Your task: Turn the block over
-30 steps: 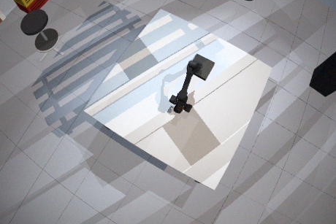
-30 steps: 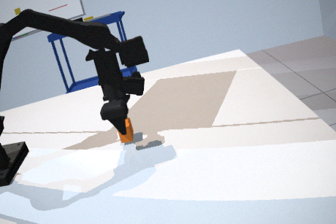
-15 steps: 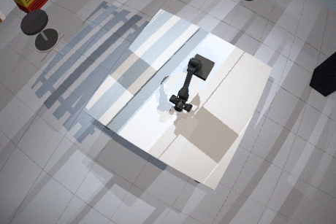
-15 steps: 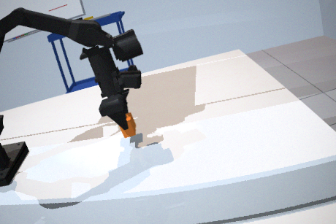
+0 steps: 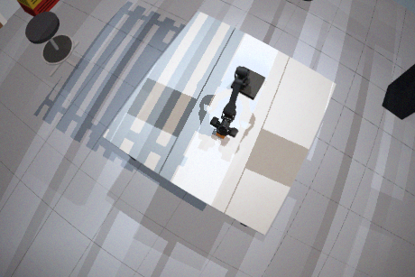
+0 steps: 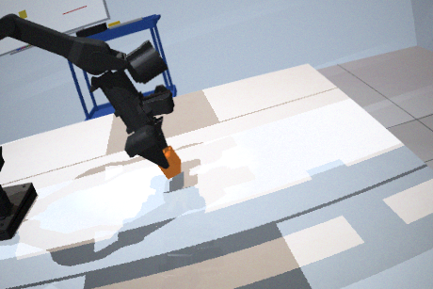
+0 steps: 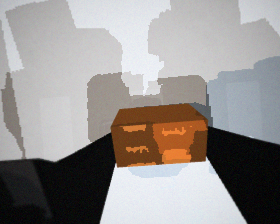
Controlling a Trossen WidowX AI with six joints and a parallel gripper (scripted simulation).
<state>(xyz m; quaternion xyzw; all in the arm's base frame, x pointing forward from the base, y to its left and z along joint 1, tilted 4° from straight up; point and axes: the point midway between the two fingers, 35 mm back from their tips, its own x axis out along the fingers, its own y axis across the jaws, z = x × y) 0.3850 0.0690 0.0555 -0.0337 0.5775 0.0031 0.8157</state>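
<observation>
Now: the orange block 1 cm behind my gripper tip and 1 cm below it.
</observation>
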